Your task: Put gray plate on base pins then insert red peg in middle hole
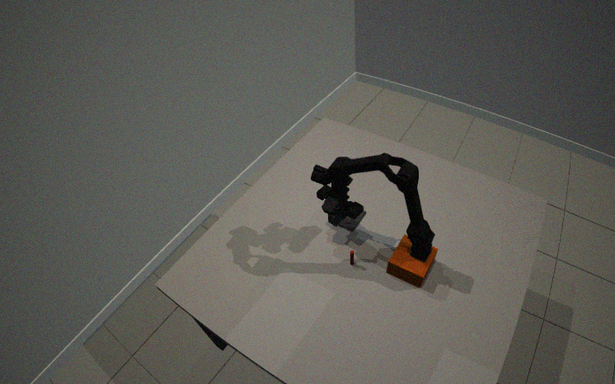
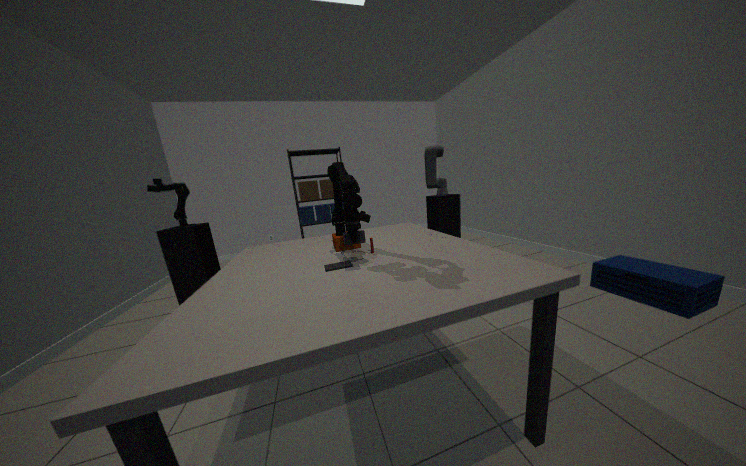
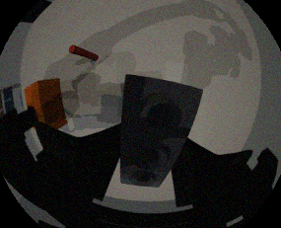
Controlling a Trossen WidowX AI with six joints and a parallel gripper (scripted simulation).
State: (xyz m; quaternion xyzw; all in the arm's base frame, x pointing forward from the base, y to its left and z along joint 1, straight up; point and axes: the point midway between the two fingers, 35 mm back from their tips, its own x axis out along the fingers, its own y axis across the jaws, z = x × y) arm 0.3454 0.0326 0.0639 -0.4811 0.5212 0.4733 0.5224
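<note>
The dark base is 100 mm below my gripper tip and 90 mm to the right of it. The rest, counted from my gripper tip: red peg: 120 mm behind, 100 mm to the left, 70 mm below; then gray plate: 30 mm above.
</note>
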